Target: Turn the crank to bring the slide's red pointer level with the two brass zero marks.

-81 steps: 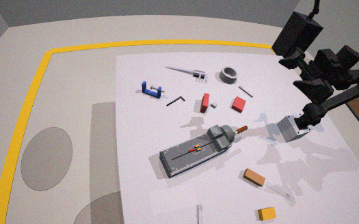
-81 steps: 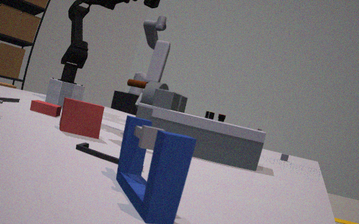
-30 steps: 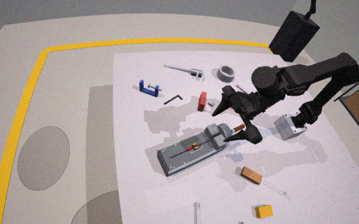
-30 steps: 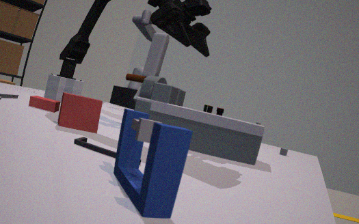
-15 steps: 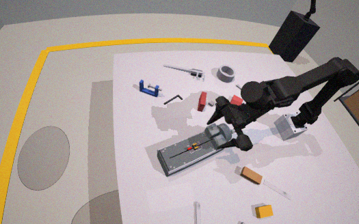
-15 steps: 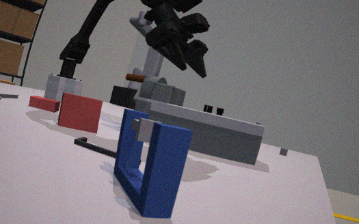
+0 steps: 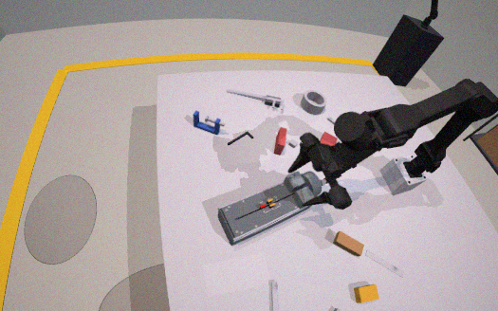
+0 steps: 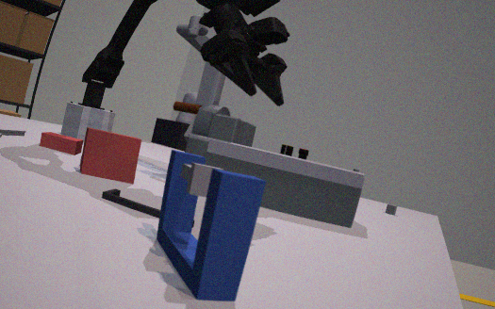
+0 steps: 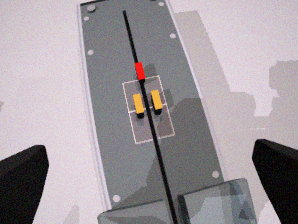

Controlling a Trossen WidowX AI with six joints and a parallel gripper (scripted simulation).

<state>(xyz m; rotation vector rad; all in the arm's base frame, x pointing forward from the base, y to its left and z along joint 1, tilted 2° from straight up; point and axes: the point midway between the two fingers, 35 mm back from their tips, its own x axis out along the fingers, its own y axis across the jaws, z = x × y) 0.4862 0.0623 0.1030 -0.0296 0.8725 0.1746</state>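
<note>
My gripper tip is now 13 cm past the crank handle, 4 cm to the left of it and 3 cm above it. Round my gripper tip: tan block (19 cm behind, 13 cm to the left, 14 cm below); red pointer (7 cm ahead, 2 cm to the left, 7 cm below); black hex key (8 cm ahead, 26 cm to the right, 15 cm below).
</note>
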